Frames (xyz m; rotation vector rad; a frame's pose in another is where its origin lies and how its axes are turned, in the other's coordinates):
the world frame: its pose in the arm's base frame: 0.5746 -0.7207 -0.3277 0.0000 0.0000 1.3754
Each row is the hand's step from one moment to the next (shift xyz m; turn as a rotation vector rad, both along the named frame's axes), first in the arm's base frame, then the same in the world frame.
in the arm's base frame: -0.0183 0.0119 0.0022 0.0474 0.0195 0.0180
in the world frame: 0.0081 0.0203 0.0022 0.0283 -0.0427 0.0180
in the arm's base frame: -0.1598 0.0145 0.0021 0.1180 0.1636 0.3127
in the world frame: -0.0168 0.1596 0.0021 0.1834 -0.0840 0.3127
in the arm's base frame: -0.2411 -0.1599 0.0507 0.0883 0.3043 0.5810
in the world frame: -0.2037 0.2055 0.0507 0.3157 -0.0275 0.5810
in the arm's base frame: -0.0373 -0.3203 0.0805 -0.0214 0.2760 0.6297
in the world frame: -0.3214 -0.0256 0.0805 0.2666 0.0746 0.6297
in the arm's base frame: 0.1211 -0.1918 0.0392 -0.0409 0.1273 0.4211
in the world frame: -0.1646 -0.1560 0.0392 0.1169 0.0648 0.4211
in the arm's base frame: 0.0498 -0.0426 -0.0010 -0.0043 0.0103 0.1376
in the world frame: -0.0321 -0.0571 -0.0010 0.0093 0.0062 0.1376
